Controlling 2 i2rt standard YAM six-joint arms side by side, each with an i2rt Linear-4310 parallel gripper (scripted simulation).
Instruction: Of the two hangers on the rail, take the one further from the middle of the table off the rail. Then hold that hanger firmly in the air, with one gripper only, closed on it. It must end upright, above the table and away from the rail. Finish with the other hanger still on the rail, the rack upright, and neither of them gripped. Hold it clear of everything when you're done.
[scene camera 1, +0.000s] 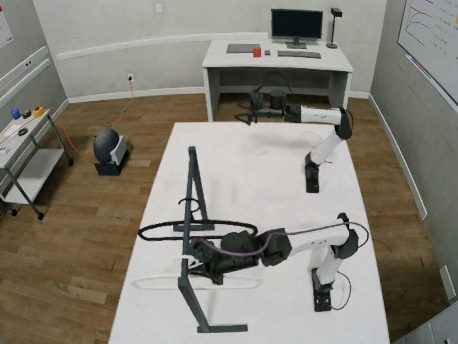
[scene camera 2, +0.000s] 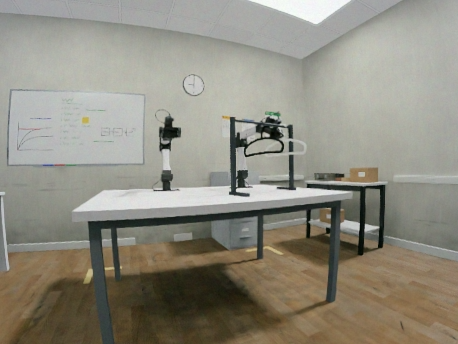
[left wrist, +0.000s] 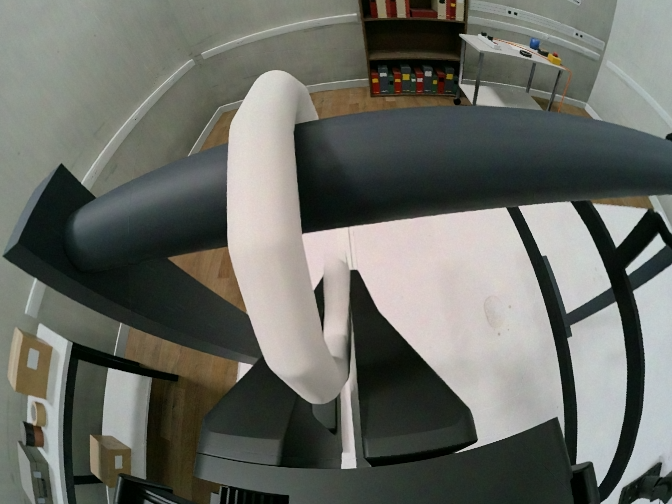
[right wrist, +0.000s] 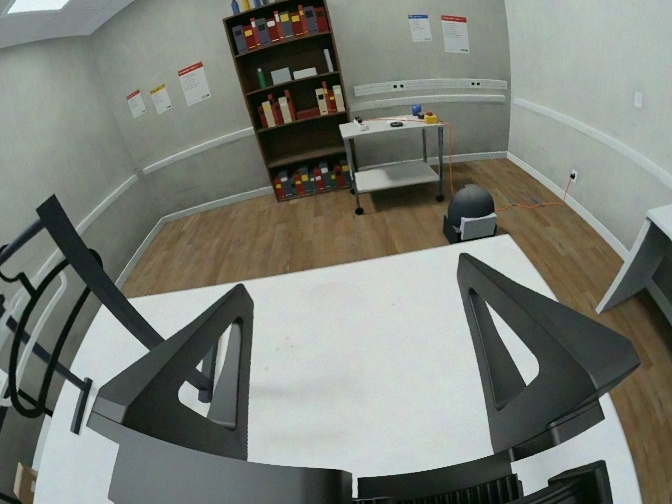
Note:
In view: the left gripper (left wrist: 342, 281), the right gripper (right wrist: 349, 280) and a white hanger (left wrist: 265, 243).

